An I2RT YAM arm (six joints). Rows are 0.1 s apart.
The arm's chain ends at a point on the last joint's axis. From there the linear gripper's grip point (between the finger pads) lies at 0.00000 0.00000 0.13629 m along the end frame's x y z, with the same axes.
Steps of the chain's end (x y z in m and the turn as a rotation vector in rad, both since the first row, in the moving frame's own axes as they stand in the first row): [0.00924, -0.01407, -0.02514, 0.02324, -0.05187, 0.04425]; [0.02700, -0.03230, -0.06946, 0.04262, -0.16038, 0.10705]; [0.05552, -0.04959, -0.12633, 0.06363, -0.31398, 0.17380]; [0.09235, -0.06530, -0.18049, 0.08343, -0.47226, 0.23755]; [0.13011, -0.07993, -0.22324, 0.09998, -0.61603, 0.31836]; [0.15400, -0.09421, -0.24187, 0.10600, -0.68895, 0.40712]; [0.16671, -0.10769, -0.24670, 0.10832, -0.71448, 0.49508]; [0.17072, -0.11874, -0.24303, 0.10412, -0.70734, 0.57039]
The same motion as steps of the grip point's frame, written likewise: [0.00225, -0.01739, -0.02536, 0.02324, -0.05187, 0.04425]; [0.00559, -0.03924, -0.07133, 0.04262, -0.16038, 0.10705]; [0.01441, -0.06175, -0.13325, 0.06363, -0.31398, 0.17380]; [0.03233, -0.08360, -0.19579, 0.08343, -0.47226, 0.23755]; [0.05493, -0.10530, -0.24871, 0.09998, -0.61603, 0.31836]; [0.07276, -0.12524, -0.27322, 0.10600, -0.68895, 0.40712]; [0.08474, -0.14324, -0.28007, 0.10832, -0.71448, 0.49508]; [0.09098, -0.15666, -0.27550, 0.10412, -0.70734, 0.57039]
